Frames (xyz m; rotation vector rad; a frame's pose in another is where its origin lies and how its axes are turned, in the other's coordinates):
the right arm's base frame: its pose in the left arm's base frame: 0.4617 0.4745 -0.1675 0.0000 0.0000 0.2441
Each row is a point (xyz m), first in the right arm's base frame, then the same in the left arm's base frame.
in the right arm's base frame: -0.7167 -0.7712 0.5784
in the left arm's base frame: -0.0474 -0.4471 0.4109
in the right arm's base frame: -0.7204 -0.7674 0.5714
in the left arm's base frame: -0.0519 -0.4443 0.4039
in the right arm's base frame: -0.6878 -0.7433 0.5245
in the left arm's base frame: -0.0261 -0.4130 0.3570
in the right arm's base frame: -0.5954 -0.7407 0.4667
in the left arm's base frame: 0.0630 -0.3881 0.2992
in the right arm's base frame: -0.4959 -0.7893 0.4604
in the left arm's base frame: 0.1713 -0.4113 0.2929
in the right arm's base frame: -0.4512 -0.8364 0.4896
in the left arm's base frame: 0.2260 -0.4462 0.3221
